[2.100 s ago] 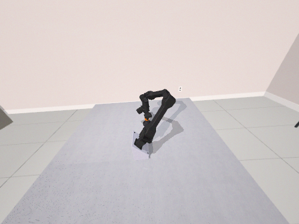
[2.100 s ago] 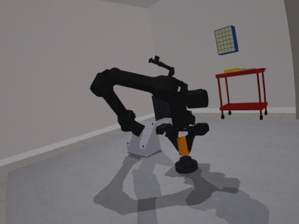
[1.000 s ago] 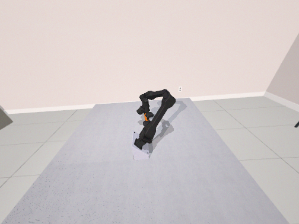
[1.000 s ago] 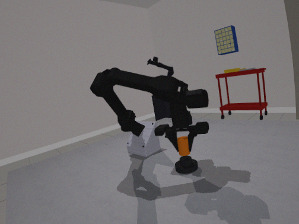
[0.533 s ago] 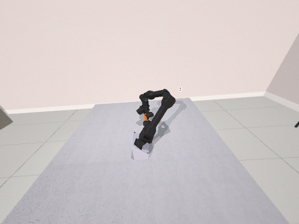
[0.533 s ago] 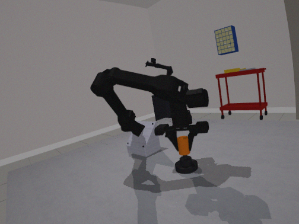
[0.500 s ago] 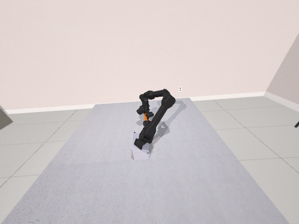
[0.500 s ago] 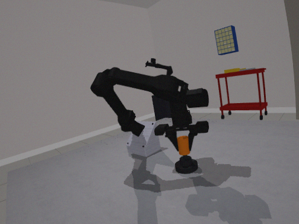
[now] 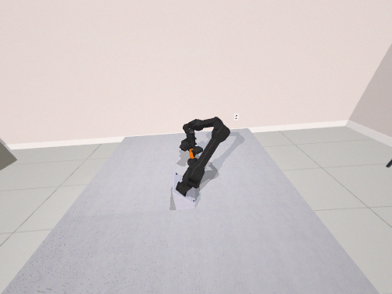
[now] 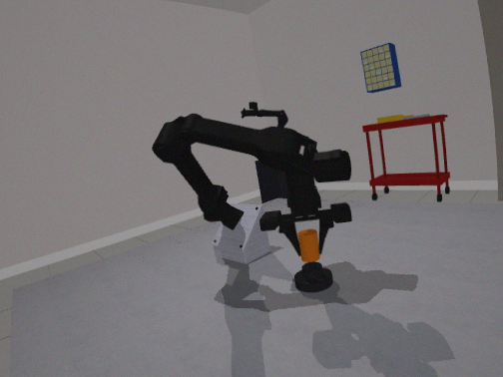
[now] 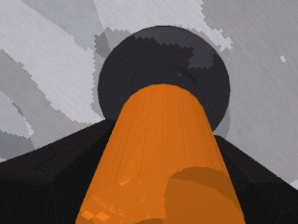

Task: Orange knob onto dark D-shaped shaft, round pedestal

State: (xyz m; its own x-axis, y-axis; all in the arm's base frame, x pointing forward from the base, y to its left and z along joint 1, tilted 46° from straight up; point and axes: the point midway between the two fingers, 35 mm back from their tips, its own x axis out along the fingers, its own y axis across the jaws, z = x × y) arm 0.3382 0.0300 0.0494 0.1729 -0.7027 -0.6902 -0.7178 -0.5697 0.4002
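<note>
Right now my gripper tip is 2 cm below the orange knob. Also, from my gripper tip: dark round pedestal 4 cm below.
</note>
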